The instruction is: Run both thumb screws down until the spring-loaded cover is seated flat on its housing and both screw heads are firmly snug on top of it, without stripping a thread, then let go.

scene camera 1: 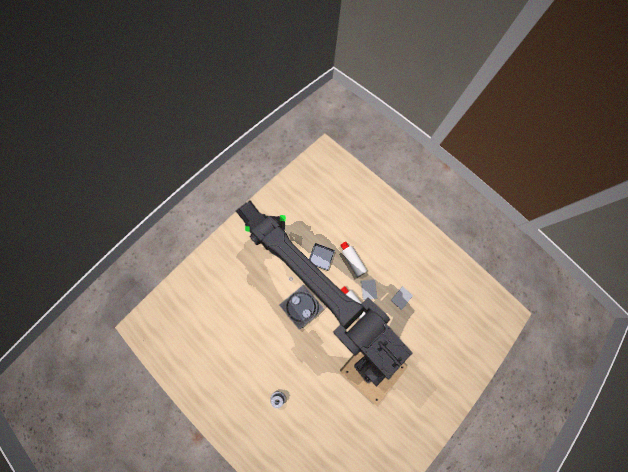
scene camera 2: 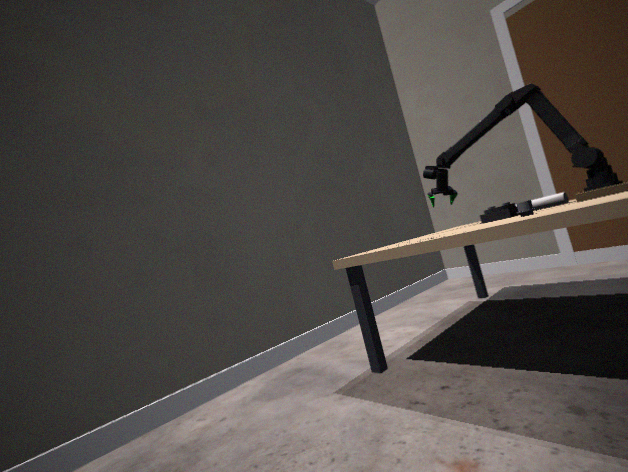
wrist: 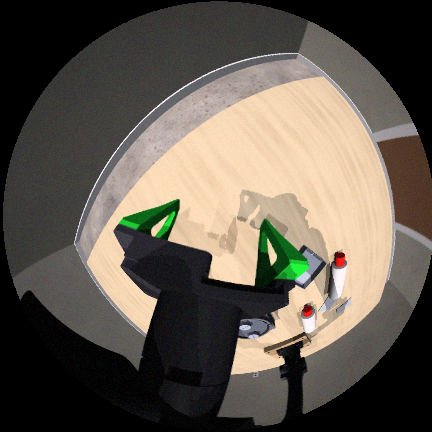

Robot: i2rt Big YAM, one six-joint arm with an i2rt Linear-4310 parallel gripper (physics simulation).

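Seen in the pictures: gripper, fingertip midpoint: (scene camera 2: 442, 206) (wrist: 220, 212); arm's base, link origin: (scene camera 2: 603, 188) (wrist: 289, 347).
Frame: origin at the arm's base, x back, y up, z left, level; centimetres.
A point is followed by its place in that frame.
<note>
The dark square housing (scene camera 1: 283, 306) @(y 1.4, x -38.7, z 13.6 cm) (scene camera 2: 500, 211) @(y 0.9, x -31.2, z 14.3 cm) stands on the table below and left of the arm in the first scene view. The round dark cover (scene camera 1: 302, 306) @(y 2.7, x -34.2, z 7.7 cm) sits on it. Two pale round screw heads, one (scene camera 1: 295, 300) @(y 3.9, x -37.6, z 8.4 cm) (wrist: 245, 327) @(y 3.9, x -37.3, z 8.1 cm) at the upper left and one (scene camera 1: 306, 313) @(y 4.0, x -31.2, z 8.0 cm) (wrist: 254, 336) @(y 4.0, x -30.8, z 7.7 cm) at the lower right, show on the cover. How high the heads and cover stand is too small to tell. In the wrist view the housing is partly hidden by the gripper body. My gripper (scene camera 1: 265, 223) @(y 11.4, x -68.1, z -1.0 cm) (scene camera 2: 442, 204) @(y 11.4, x -68.1, z -1.0 cm) (wrist: 220, 212) @(y 11.4, x -68.1, z -1.0 cm) is open and empty, above the table and well away from the housing.
A shallow grey tray (scene camera 1: 322, 256) @(y -2.5, x -45.6, z -11.5 cm) (wrist: 312, 265) @(y -2.5, x -44.5, z -13.5 cm), a white tube with a red cap (scene camera 1: 354, 259) @(y 2.4, x -36.1, z -20.2 cm) (wrist: 338, 280) @(y 2.1, x -37.8, z -19.5 cm) and a second tube (scene camera 1: 351, 295) @(y 2.3, x -25.8, z -10.1 cm) (wrist: 308, 322) @(y 2.3, x -24.3, z -8.9 cm) lie near the arm. Two grey plates (scene camera 1: 369, 289) @(y -2.3, x -22.6, z -18.4 cm) (scene camera 1: 402, 297) @(y -2.3, x -11.2, z -27.4 cm) lie beyond. A small metal cylinder (scene camera 1: 277, 399) @(y 2.5, x -12.4, z 35.3 cm) stands apart.
</note>
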